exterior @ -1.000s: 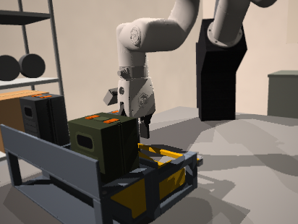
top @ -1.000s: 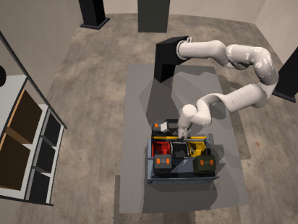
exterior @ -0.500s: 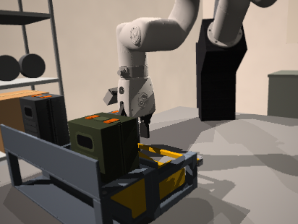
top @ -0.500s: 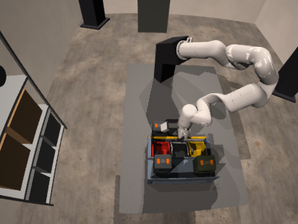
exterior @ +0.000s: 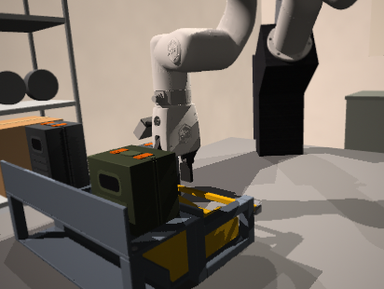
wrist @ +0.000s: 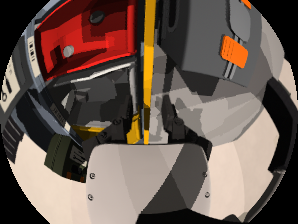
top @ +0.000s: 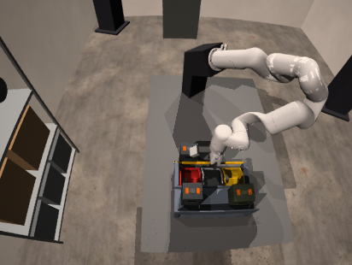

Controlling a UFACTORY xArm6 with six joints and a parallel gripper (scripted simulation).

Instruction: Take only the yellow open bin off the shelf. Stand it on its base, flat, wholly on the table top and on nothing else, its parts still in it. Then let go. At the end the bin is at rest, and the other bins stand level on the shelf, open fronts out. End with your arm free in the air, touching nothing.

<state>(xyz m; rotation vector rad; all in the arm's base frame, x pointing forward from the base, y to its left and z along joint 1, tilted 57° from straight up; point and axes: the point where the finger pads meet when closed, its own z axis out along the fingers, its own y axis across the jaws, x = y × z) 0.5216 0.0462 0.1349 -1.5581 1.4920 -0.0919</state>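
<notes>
My hand is 30 mm above the yellow bar. From my hand the other things lie so: grey bin 100 mm ahead, 30 mm to the left, 40 mm below; red bin 140 mm ahead, 70 mm to the right, 40 mm below; yellow open bin 60 mm ahead, 140 mm to the left, 40 mm below.
</notes>
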